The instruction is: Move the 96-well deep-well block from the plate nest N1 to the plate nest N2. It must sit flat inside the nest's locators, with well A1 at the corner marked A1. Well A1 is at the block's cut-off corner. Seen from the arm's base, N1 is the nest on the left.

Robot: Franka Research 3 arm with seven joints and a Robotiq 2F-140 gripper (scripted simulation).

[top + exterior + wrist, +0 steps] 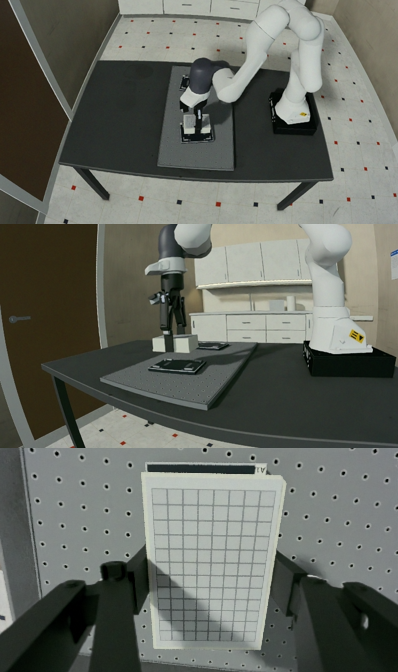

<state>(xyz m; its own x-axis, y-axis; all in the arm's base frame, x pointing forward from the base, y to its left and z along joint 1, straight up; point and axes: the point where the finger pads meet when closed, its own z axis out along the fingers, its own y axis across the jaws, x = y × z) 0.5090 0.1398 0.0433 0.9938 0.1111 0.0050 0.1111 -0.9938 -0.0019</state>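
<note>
The nest N2 is 340 mm to the right of my hand, 90 mm below it and 20 mm ahead of it. Also, from my hand: 96-well deep-well block: 10 mm below; A1 label: 400 mm to the right, 90 mm ahead, 80 mm below; nest N1: 90 mm below.
</note>
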